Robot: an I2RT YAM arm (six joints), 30 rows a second.
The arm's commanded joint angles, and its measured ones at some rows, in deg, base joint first. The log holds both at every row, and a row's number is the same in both.
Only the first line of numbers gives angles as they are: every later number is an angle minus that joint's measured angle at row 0.
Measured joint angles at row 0: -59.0, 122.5, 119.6, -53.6, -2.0, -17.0
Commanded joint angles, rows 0 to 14: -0.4, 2.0, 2.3, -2.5, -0.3, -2.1; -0.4, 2.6, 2.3, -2.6, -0.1, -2.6; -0.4, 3.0, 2.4, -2.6, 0.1, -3.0; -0.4, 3.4, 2.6, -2.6, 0.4, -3.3; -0.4, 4.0, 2.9, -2.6, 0.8, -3.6; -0.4, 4.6, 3.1, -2.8, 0.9, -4.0; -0.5, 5.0, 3.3, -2.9, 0.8, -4.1; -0.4, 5.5, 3.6, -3.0, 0.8, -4.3; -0.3, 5.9, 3.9, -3.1, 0.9, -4.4; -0.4, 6.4, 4.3, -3.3, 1.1, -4.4; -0.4, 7.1, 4.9, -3.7, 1.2, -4.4; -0.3, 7.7, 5.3, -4.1, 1.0, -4.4; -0.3, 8.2, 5.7, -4.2, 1.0, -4.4; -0.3, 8.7, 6.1, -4.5, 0.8, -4.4; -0.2, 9.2, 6.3, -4.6, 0.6, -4.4
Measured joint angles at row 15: -0.3, 7.3, 4.5, -2.7, 1.0, -3.9
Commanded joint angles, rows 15 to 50: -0.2, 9.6, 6.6, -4.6, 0.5, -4.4; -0.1, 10.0, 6.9, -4.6, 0.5, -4.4; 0.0, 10.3, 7.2, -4.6, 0.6, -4.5; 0.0, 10.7, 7.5, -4.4, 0.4, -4.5; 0.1, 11.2, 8.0, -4.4, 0.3, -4.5; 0.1, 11.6, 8.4, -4.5, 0.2, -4.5; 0.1, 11.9, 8.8, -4.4, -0.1, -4.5; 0.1, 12.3, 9.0, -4.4, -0.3, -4.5; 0.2, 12.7, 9.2, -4.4, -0.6, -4.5; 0.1, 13.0, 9.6, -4.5, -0.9, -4.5; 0.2, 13.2, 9.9, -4.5, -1.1, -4.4; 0.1, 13.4, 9.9, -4.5, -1.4, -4.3; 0.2, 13.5, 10.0, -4.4, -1.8, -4.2; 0.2, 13.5, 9.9, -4.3, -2.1, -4.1; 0.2, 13.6, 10.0, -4.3, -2.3, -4.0; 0.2, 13.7, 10.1, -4.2, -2.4, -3.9; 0.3, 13.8, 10.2, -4.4, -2.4, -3.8; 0.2, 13.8, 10.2, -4.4, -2.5, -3.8; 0.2, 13.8, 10.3, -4.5, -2.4, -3.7; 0.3, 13.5, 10.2, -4.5, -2.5, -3.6; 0.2, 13.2, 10.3, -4.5, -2.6, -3.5; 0.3, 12.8, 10.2, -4.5, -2.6, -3.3; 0.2, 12.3, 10.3, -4.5, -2.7, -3.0; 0.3, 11.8, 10.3, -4.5, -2.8, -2.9; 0.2, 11.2, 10.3, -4.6, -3.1, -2.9; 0.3, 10.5, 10.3, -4.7, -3.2, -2.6; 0.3, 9.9, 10.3, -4.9, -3.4, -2.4; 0.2, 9.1, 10.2, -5.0, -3.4, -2.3; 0.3, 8.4, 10.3, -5.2, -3.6, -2.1; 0.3, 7.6, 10.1, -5.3, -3.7, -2.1; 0.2, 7.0, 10.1, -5.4, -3.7, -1.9; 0.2, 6.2, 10.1, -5.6, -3.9, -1.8; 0.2, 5.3, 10.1, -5.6, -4.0, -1.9; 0.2, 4.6, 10.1, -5.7, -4.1, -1.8; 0.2, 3.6, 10.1, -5.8, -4.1, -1.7; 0.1, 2.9, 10.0, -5.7, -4.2, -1.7
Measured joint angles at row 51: -0.2, 9.9, 8.5, -5.9, -1.9, -2.4
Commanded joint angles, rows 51 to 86: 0.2, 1.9, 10.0, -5.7, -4.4, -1.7; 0.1, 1.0, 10.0, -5.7, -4.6, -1.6; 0.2, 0.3, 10.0, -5.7, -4.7, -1.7; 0.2, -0.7, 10.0, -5.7, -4.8, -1.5; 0.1, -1.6, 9.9, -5.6, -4.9, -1.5; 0.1, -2.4, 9.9, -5.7, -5.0, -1.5; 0.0, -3.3, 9.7, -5.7, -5.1, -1.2; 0.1, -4.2, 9.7, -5.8, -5.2, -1.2; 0.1, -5.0, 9.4, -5.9, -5.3, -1.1; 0.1, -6.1, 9.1, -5.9, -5.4, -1.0; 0.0, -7.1, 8.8, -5.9, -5.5, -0.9; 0.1, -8.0, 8.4, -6.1, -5.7, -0.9; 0.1, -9.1, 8.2, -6.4, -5.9, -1.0; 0.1, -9.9, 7.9, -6.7, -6.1, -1.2; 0.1, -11.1, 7.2, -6.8, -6.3, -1.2; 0.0, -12.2, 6.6, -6.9, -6.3, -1.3; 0.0, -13.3, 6.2, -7.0, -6.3, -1.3; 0.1, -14.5, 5.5, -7.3, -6.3, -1.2; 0.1, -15.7, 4.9, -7.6, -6.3, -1.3; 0.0, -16.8, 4.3, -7.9, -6.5, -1.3; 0.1, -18.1, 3.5, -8.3, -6.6, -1.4; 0.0, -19.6, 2.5, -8.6, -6.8, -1.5; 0.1, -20.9, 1.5, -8.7, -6.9, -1.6; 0.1, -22.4, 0.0, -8.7, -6.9, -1.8; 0.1, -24.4, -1.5, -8.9, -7.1, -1.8; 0.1, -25.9, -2.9, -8.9, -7.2, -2.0; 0.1, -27.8, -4.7, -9.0, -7.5, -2.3; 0.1, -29.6, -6.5, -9.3, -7.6, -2.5; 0.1, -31.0, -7.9, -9.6, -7.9, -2.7; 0.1, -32.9, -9.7, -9.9, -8.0, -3.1; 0.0, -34.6, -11.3, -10.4, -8.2, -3.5; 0.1, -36.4, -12.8, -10.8, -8.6, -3.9; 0.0, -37.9, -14.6, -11.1, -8.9, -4.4; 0.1, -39.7, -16.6, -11.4, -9.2, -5.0; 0.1, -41.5, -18.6, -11.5, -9.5, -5.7; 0.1, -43.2, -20.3, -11.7, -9.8, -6.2
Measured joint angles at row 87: -0.1, -39.0, -17.6, -12.3, -7.4, -4.0
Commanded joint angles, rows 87 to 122: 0.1, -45.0, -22.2, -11.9, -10.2, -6.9; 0.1, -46.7, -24.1, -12.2, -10.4, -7.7; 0.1, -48.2, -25.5, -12.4, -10.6, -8.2; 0.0, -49.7, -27.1, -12.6, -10.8, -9.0; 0.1, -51.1, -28.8, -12.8, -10.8, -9.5; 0.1, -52.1, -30.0, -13.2, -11.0, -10.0; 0.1, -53.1, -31.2, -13.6, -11.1, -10.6; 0.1, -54.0, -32.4, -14.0, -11.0, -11.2; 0.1, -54.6, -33.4, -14.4, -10.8, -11.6; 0.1, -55.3, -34.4, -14.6, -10.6, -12.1; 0.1, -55.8, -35.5, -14.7, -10.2, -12.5; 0.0, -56.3, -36.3, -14.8, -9.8, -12.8; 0.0, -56.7, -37.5, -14.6, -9.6, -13.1; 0.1, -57.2, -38.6, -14.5, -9.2, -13.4; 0.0, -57.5, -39.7, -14.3, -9.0, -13.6; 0.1, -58.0, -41.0, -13.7, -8.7, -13.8; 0.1, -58.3, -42.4, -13.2, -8.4, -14.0; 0.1, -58.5, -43.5, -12.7, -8.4, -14.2; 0.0, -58.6, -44.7, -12.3, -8.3, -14.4; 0.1, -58.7, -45.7, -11.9, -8.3, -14.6; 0.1, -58.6, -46.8, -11.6, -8.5, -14.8; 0.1, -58.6, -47.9, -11.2, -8.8, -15.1; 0.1, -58.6, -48.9, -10.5, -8.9, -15.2; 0.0, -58.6, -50.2, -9.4, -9.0, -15.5; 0.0, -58.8, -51.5, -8.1, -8.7, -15.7; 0.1, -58.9, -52.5, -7.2, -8.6, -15.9; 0.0, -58.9, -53.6, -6.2, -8.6, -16.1; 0.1, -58.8, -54.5, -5.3, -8.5, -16.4; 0.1, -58.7, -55.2, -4.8, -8.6, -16.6; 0.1, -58.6, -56.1, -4.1, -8.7, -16.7; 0.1, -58.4, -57.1, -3.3, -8.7, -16.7; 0.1, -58.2, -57.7, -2.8, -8.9, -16.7; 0.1, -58.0, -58.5, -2.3, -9.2, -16.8; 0.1, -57.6, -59.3, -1.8, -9.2, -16.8; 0.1, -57.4, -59.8, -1.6, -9.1, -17.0; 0.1, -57.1, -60.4, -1.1, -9.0, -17.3
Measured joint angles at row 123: -0.1, -57.1, -59.9, -5.1, -7.8, -16.3
